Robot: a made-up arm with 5 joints. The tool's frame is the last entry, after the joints.
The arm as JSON. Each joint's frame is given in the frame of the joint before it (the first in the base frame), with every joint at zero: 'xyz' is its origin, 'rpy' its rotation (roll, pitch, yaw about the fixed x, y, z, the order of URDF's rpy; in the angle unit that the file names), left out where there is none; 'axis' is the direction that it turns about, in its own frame. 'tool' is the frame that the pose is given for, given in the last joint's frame.
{
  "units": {
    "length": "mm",
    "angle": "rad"
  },
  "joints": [
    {
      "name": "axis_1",
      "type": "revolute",
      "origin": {
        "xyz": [
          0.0,
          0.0,
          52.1
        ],
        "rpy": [
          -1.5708,
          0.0,
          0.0
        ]
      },
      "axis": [
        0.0,
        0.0,
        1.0
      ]
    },
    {
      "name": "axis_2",
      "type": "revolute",
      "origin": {
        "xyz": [
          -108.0,
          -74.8,
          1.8
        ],
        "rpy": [
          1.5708,
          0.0,
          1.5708
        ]
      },
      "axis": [
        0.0,
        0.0,
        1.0
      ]
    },
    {
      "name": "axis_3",
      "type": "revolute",
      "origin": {
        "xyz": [
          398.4,
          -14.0,
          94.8
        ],
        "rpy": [
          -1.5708,
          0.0,
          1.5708
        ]
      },
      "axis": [
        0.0,
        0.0,
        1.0
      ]
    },
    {
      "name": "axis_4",
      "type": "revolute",
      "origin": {
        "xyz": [
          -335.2,
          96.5,
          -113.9
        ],
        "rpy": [
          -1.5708,
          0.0,
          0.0
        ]
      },
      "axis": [
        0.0,
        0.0,
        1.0
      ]
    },
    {
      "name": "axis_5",
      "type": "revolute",
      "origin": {
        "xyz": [
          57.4,
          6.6,
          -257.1
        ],
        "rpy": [
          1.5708,
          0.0,
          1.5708
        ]
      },
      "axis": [
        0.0,
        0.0,
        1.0
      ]
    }
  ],
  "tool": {
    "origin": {
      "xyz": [
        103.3,
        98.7,
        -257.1
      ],
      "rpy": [
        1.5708,
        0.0,
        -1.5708
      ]
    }
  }
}
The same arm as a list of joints. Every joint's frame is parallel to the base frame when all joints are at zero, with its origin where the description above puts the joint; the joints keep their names.
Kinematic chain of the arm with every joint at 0, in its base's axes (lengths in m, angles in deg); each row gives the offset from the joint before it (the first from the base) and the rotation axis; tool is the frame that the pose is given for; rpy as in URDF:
axis_1: xyz 0 0 0.0521 axis +y
axis_2: xyz -0.108 0.0018 0.0748 axis +x
axis_3: xyz 0.0948 -0.014 -0.3984 axis +z
axis_4: xyz -0.0965 -0.3352 -0.1139 axis -x
axis_5: xyz 0.2571 0.0574 -0.0066 axis +y
tool: xyz -0.0987 -0.2571 -0.1033 rpy 0 0 0

